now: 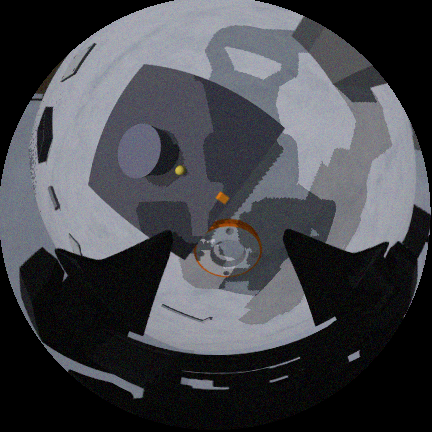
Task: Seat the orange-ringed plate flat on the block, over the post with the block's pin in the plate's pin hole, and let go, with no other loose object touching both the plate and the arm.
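Places are measured from the arm's base along level axes (x ahead, y left, z up), in millimetres.
Where they show: gripper, between the fingertips: [229,235].
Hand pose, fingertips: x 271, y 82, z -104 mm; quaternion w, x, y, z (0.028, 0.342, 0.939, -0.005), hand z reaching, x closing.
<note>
Each offset is from my fingertips to the top centre of the thing. "spot": to the spot under its first point.
The plate {dx +18, dy +20, dz -11 mm} [246,237], a grey disc with an orange rim and several small holes, lies beside the near right edge of the block, between and beyond the fingertips. Whether it touches the block is unclear. The block {dx +0, dy -82, dz +21 mm} [150,100] is a wide dark slab at upper left. Its thick round post {spot: dx -1, dy -79, dz +21 mm} [139,151] stands up, with no plate over it. The small yellow pin {spot: dx -7, dy -56, dz +9 mm} [179,170] is just right of the post. My gripper [229,235] is wide open, with one black finger on each side of the plate and nothing held.
A small orange piece {spot: dx -15, dy -26, dz +4 mm} [222,198] shows between the plate and the block's right edge. A large grey box-like thing [335,52] is at upper right. Dark flat pieces [45,134] {dx +248, dy -263, dz -7 mm} [54,197] show at the left. Arm-shaped shadows cross the block and table.
</note>
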